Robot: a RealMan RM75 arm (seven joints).
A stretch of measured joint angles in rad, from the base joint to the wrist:
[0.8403, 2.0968, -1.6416, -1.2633, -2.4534, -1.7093, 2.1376]
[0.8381, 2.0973, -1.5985, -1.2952, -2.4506, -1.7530, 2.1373]
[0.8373, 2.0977, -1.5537, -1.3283, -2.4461, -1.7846, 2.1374]
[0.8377, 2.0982, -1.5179, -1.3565, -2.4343, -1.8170, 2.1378]
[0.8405, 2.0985, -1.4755, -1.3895, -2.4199, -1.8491, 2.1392]
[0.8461, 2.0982, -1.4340, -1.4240, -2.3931, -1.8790, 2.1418]
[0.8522, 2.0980, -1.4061, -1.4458, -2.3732, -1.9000, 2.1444]
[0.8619, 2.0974, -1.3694, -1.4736, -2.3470, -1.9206, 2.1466]
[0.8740, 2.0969, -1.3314, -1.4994, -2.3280, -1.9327, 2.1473]
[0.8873, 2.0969, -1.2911, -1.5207, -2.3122, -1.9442, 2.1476]
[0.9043, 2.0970, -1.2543, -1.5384, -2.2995, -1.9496, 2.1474]
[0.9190, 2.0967, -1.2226, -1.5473, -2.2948, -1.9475, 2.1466]
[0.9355, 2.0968, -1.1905, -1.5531, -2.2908, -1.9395, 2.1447]
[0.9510, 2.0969, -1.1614, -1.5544, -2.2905, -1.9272, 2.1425]
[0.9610, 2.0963, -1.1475, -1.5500, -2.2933, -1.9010, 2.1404]
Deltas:
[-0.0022, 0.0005, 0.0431, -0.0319, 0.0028, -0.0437, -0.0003]
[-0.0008, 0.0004, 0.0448, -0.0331, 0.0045, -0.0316, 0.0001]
[0.0004, 0.0005, 0.0358, -0.0282, 0.0118, -0.0324, 0.0004]
[0.0028, 0.0003, 0.0424, -0.0330, 0.0144, -0.0321, 0.0014]
[0.0056, -0.0003, 0.0415, -0.0345, 0.0268, -0.0299, 0.0026]
[0.0061, -0.0002, 0.0279, -0.0218, 0.0199, -0.0210, 0.0026]
[0.0097, -0.0006, 0.0367, -0.0278, 0.0262, -0.0206, 0.0022]
[0.0121, -0.0005, 0.0380, -0.0258, 0.0190, -0.0121, 0.0007]
[0.0133, 0.0000, 0.0403, -0.0213, 0.0158, -0.0115, 0.0003]
[0.0170, 0.0001, 0.0368, -0.0177, 0.0127, -0.0054, -0.0002]
[0.0147, -0.0003, 0.0317, -0.0089, 0.0047, 0.0021, -0.0008]
[0.0165, 0.0001, 0.0321, -0.0058, 0.0040, 0.0080, -0.0019]
[0.0155, 0.0001, 0.0291, -0.0013, 0.0003, 0.0123, -0.0022]
[0.0100, -0.0006, 0.0139, 0.0044, -0.0028, 0.0262, -0.0021]

